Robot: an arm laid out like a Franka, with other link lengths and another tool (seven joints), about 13 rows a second.
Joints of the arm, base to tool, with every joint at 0 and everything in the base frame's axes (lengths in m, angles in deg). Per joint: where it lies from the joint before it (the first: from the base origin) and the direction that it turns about. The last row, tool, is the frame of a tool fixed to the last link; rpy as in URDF.
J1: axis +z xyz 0 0 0.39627
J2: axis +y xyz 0 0 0
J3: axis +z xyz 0 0 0.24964
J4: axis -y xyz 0.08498 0 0
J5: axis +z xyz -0.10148 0 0.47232
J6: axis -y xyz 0 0 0
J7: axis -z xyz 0.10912 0 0
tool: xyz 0.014 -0.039 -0.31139 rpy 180 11.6 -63.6
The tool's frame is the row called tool.
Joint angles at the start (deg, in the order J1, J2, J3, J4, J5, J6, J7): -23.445 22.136 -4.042 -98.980 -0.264 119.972 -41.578
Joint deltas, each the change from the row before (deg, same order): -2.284 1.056 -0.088 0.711 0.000 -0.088 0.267; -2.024 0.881 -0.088 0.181 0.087 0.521 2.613; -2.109 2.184 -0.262 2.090 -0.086 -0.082 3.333; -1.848 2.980 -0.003 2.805 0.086 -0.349 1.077; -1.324 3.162 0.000 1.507 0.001 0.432 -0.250; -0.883 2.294 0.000 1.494 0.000 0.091 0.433; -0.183 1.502 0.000 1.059 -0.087 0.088 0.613; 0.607 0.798 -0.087 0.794 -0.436 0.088 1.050; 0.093 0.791 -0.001 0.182 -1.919 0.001 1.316; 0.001 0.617 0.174 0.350 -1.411 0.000 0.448; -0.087 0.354 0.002 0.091 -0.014 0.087 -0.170
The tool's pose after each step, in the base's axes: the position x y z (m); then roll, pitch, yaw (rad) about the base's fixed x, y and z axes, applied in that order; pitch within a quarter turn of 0, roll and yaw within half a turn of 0. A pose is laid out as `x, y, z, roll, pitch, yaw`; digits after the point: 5 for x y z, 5 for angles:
0.65521, -0.40425, 0.11856, 3.10066, 0.21469, -0.91085
0.63826, -0.42901, 0.10999, 3.09851, 0.21545, -0.99402
0.62251, -0.45991, 0.10232, 3.09116, 0.21272, -1.09271
0.61169, -0.48342, 0.09000, 3.08428, 0.21843, -1.14451
0.59841, -0.49644, 0.06343, 3.07023, 0.23528, -1.16506
0.59026, -0.50590, 0.04752, 3.06125, 0.24404, -1.18894
0.58851, -0.50864, 0.03793, 3.05493, 0.24700, -1.20254
0.59364, -0.50634, 0.03549, 3.04787, 0.24006, -1.20799
0.58728, -0.50932, 0.02787, 3.01632, 0.23227, -1.21698
0.58547, -0.51109, 0.02379, 2.99691, 0.22573, -1.21198
0.58397, -0.51142, 0.02006, 2.99486, 0.22849, -1.21062

